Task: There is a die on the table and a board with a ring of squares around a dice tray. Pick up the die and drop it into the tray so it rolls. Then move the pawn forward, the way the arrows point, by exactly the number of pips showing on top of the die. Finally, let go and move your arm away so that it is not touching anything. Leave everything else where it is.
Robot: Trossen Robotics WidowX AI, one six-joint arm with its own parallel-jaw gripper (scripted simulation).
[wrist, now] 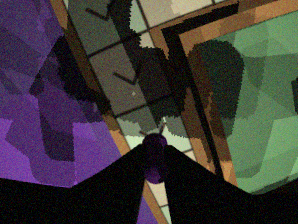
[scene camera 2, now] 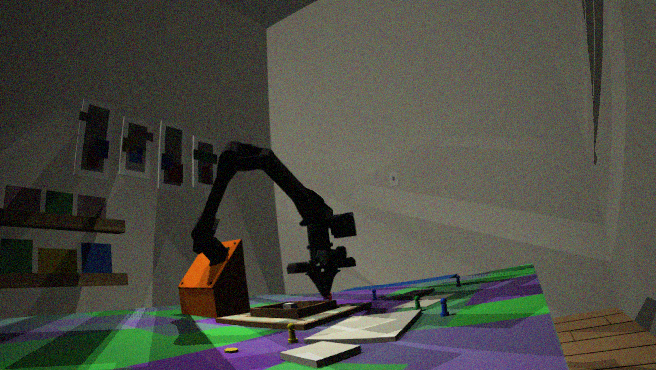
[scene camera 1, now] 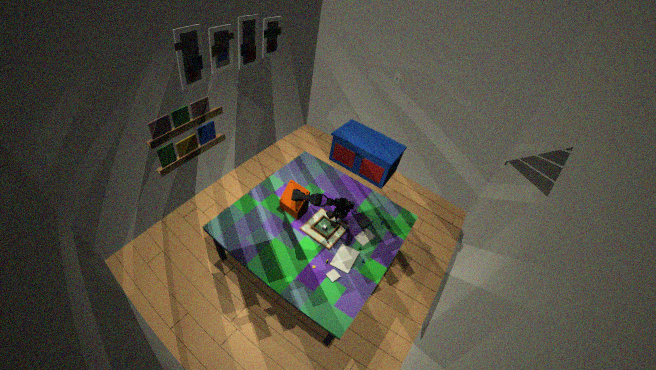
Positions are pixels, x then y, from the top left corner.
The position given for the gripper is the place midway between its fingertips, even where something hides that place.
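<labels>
There's a purple pawn, and it's being carried by the gripper (scene camera 2: 325, 296).
</labels>
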